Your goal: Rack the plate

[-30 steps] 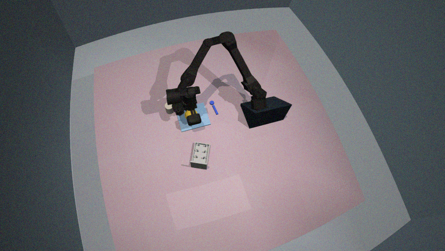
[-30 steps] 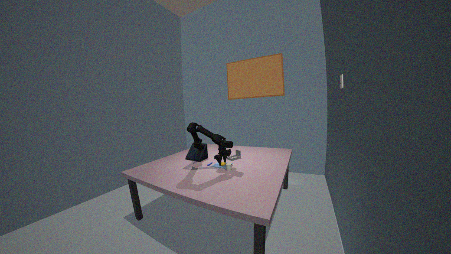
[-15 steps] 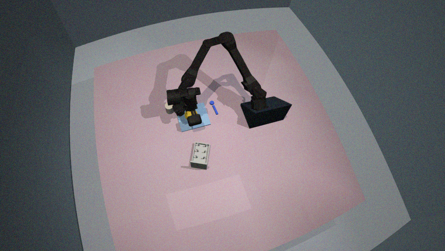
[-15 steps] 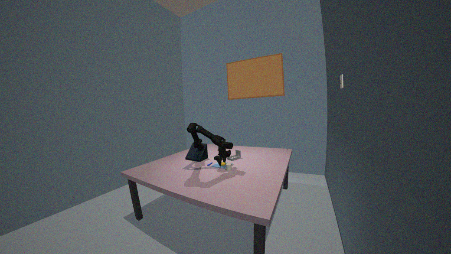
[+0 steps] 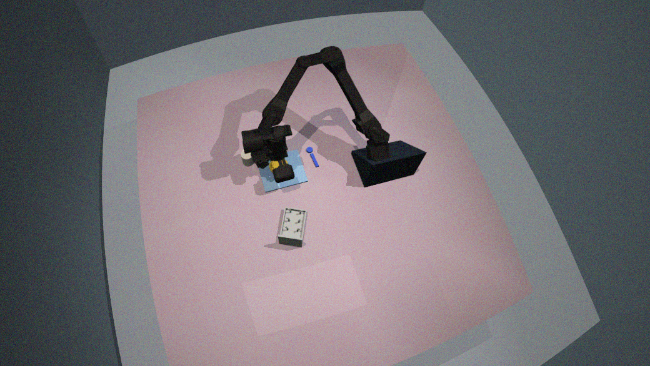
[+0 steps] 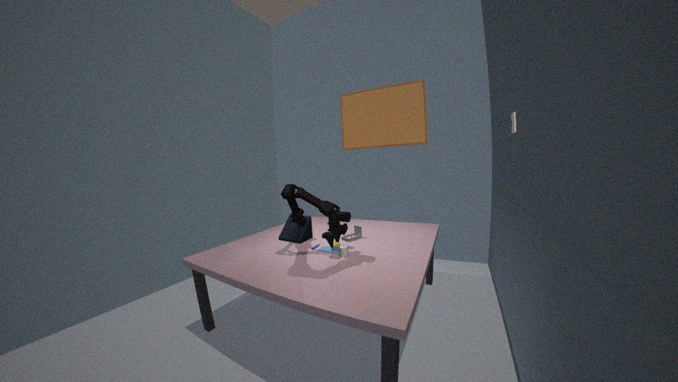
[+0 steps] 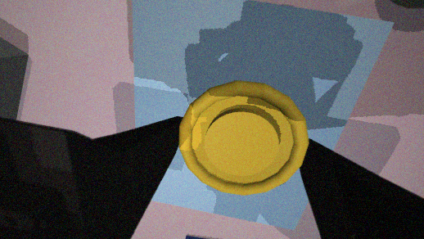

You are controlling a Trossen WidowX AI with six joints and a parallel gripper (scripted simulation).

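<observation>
The light blue sheet lies 20 mm below my gripper tip, 10 mm to the left of it and 10 mm behind it. Also, from my gripper tip: cup (90 mm ahead, 80 mm to the right); then yellow plate (10 mm above); then blue spoon (130 mm behind, 20 mm below, 10 mm to the right).
</observation>
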